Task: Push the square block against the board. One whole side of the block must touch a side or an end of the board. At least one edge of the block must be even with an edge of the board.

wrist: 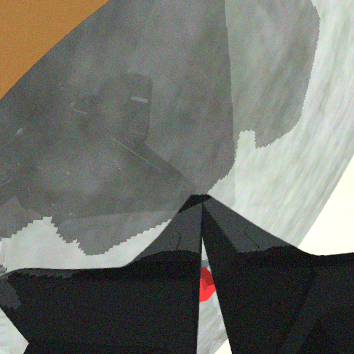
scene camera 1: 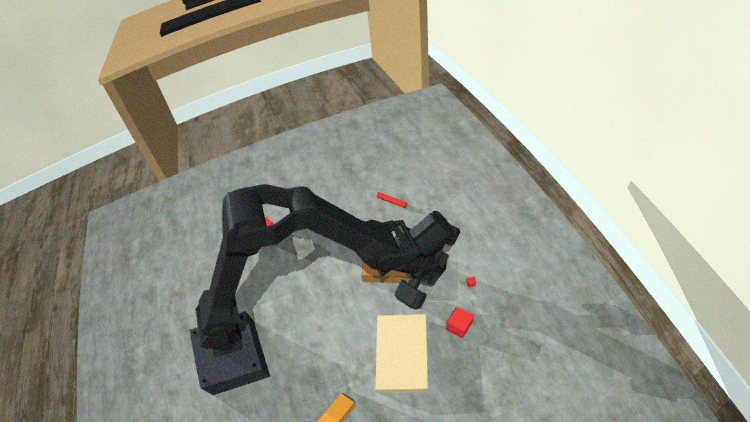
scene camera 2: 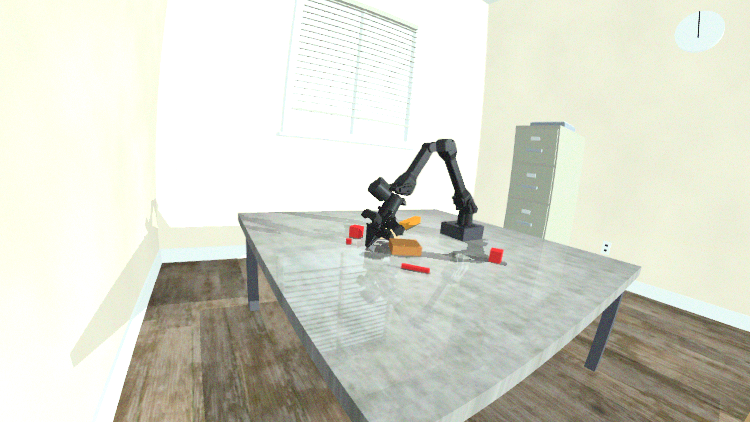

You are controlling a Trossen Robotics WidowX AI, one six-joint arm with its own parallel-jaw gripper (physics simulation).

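Frame: origin at the arm's base, x ahead, y left, z up, level; centimetres.
Where they show: gripper, between the fingertips: (wrist: 198, 202) (scene camera 1: 443, 268) (scene camera 2: 366, 247); arm's base, origin of its link: (scene camera 1: 225, 339) (scene camera 2: 464, 225).
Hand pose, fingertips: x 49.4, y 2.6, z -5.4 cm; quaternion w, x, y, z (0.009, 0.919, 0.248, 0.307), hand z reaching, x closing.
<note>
Things, the pixels of their top centre, and the offset from my fingertips.
- square block, centre of its top: (scene camera 1: 385, 256) (scene camera 2: 405, 242) dx -11.3, dy +6.4, dz +2.7 cm
- board, centre of its top: (scene camera 1: 401, 351) dx -16.1, dy -15.6, dz +2.7 cm
- tiny red cube, centre of its top: (wrist: 207, 292) (scene camera 1: 471, 280) (scene camera 2: 348, 239) dx +3.9, dy -6.0, dz +1.4 cm
- red rod, centre of its top: (scene camera 1: 391, 198) (scene camera 2: 415, 265) dx -3.7, dy +23.0, dz +1.2 cm
- orange bar, centre of its top: (scene camera 2: 410, 219) dx -38.0, dy -27.3, dz +2.9 cm
The square block (scene camera 1: 378, 275) (scene camera 2: 406, 247) (wrist: 40, 35) is orange-brown and lies flat, partly under the arm in scene view 1. The board (scene camera 1: 401, 352) is a pale yellow rectangle. A gap separates its short end from the block. In scene view 2 the board is mostly hidden behind the gripper and block. My gripper (scene camera 2: 369, 245) (wrist: 198, 202) is shut and empty. Its tips are low near the table, beside the block on the side away from the robot base. Scene view 1 hides the fingertips, and I cannot tell whether they touch the table.
A red cube (scene camera 1: 459, 322) (scene camera 2: 356, 231) and a tiny red cube (scene camera 1: 470, 281) (scene camera 2: 348, 241) lie beyond the board's far side. A red rod (scene camera 1: 391, 199) (scene camera 2: 415, 268) lies behind the block. Another red cube (scene camera 1: 268, 222) (scene camera 2: 495, 255) is near the arm. An orange bar (scene camera 1: 337, 408) (scene camera 2: 410, 223) lies near the board.
</note>
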